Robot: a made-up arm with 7 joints.
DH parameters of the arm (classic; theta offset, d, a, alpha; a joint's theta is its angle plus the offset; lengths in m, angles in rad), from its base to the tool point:
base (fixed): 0.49 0 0.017 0
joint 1: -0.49 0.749 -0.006 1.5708
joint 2: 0 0.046 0.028 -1.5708
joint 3: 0 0.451 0.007 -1.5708
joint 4: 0 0.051 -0.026 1.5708
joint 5: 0 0.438 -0.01 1.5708
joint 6: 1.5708 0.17 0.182 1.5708
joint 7: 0 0.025 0.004 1.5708
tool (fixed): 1.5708 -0.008 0 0
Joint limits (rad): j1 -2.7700..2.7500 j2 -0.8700..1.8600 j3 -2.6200..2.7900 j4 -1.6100..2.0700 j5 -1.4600..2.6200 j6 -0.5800..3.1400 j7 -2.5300..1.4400
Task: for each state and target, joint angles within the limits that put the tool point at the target. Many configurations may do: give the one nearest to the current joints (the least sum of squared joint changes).
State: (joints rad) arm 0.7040 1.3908 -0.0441 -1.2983 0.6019 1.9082 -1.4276
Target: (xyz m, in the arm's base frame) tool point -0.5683 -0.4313 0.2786
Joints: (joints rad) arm 0.4123 1.6741 -0.1991 -0.8373 0.7848 1.4001 -1.4202
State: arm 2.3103 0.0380 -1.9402 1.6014 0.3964 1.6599 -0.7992
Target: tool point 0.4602 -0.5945 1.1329
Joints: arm 1.8342 0.5455 -2.2591 1.3877 0.3549 1.5295 -0.7962
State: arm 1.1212 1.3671 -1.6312 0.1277 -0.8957 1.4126 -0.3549
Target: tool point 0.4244 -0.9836 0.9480
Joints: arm 1.8360 1.4677 -1.6819 0.5342 -0.9730 0.9096 -0.3727
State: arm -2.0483 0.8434 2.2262 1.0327 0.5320 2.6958 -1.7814
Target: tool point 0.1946 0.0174 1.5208
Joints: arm -2.1442 0.2652 2.0546 0.7365 0.3486 2.3577 -1.7762
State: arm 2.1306 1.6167 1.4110 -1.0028 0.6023 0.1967 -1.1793
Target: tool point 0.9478 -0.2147 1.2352
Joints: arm 2.5345 1.1753 1.5387 -0.6178 0.6699 0.1346 -1.1628
